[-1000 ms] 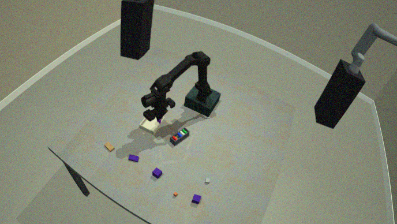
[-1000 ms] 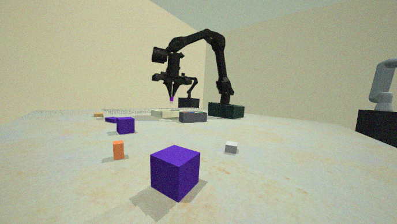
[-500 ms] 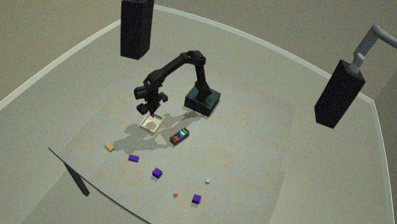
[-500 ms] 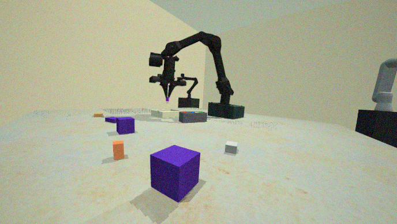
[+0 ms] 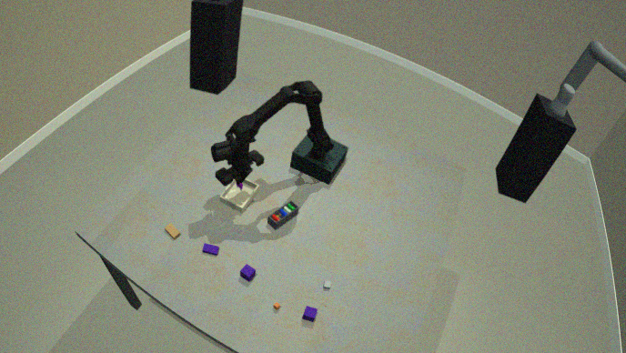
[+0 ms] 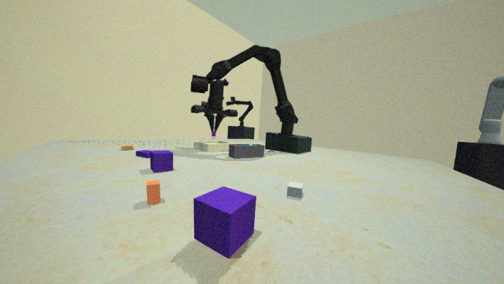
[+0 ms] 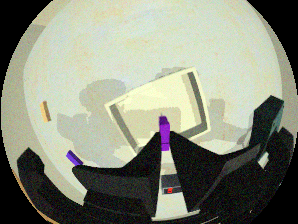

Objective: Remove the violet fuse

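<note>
My gripper tip is 10 mm above the violet fuse. From my gripper tip the other things lie so: cream tray (70 mm below); then tan block (270 mm ahead, 170 mm to the right, 70 mm below); then flat purple block (270 mm ahead, 70 mm below).
</note>
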